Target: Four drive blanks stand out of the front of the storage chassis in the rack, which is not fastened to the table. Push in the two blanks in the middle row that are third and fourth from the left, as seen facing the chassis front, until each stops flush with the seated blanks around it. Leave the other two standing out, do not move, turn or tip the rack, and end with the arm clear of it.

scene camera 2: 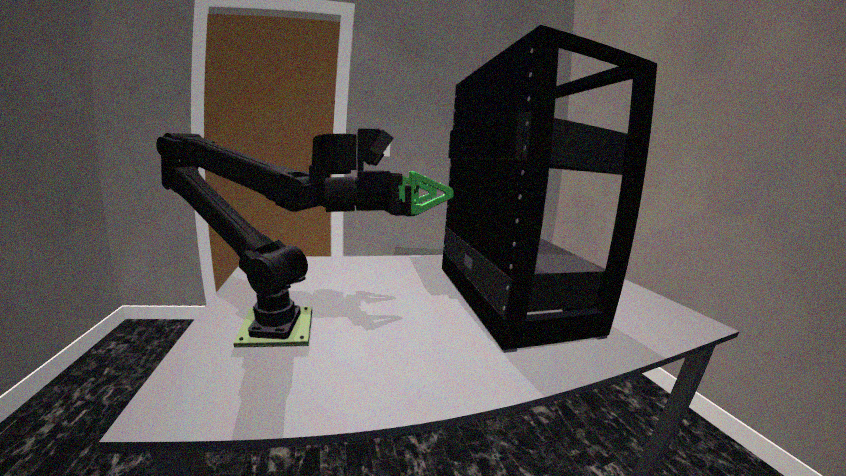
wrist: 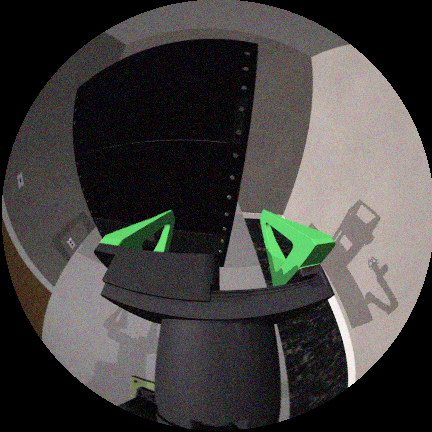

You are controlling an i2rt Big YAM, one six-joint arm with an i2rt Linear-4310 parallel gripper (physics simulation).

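Seen in the pictures: gripper, between the fingertips: (scene camera 2: 444, 193) (wrist: 217, 214); arm's base, origin of its link: (scene camera 2: 276, 323).
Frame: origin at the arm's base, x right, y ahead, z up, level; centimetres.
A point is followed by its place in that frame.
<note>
The black rack (scene camera 2: 537, 177) @(x 8.7, y 49.5, z 34.3 cm) (wrist: 246, 100) @(x 7.7, y 47.5, z 45.6 cm) stands upright on the table, its dark front facing the arm. The storage chassis and its drive blanks cannot be told apart on the black front in either view; which blanks stand out cannot be seen. A thin pale line crosses the front in the wrist view. My gripper (scene camera 2: 450, 193) @(x 5.6, y 33.4, z 30.0 cm) (wrist: 217, 214) @(x 5.6, y 33.4, z 30.0 cm) is open and empty, its green fingers spread and pointing toward the rack front. In the scene view the fingertips overlap the far edge of the front; whether they touch it cannot be told.
The arm's base plate (scene camera 2: 242, 339) @(x 7.2, y -4.9, z -0.1 cm) is on the table (scene camera 2: 366, 378) @(x 15.6, y 20.7, z -1.2 cm), left of the rack. A dark grey unit (scene camera 2: 485, 273) @(x -4.4, y 46.5, z 11.5 cm) with a small pale label is low in the rack front. A door (scene camera 2: 272, 88) and walls are behind. The table's near edge curves below the rack.
</note>
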